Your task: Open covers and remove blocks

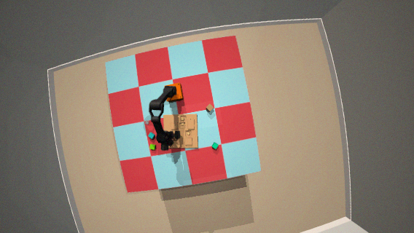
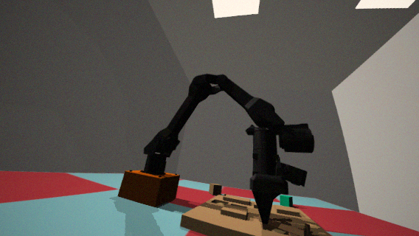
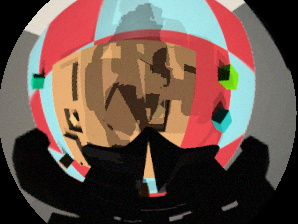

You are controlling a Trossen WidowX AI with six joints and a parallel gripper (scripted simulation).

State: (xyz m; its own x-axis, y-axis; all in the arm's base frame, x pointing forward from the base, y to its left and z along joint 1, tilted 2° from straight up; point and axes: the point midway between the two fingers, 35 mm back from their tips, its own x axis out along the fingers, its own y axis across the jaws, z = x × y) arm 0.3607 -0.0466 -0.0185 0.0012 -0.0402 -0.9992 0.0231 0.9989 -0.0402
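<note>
The tan puzzle board is 10 mm behind my gripper tip and 100 mm to the left of it. The rest, counted from my gripper tip: brown block (210 mm behind, 350 mm to the left); cyan block (10 mm ahead, 180 mm to the right, 10 mm below); bright green block (110 mm ahead, 180 mm to the right, 10 mm below).
</note>
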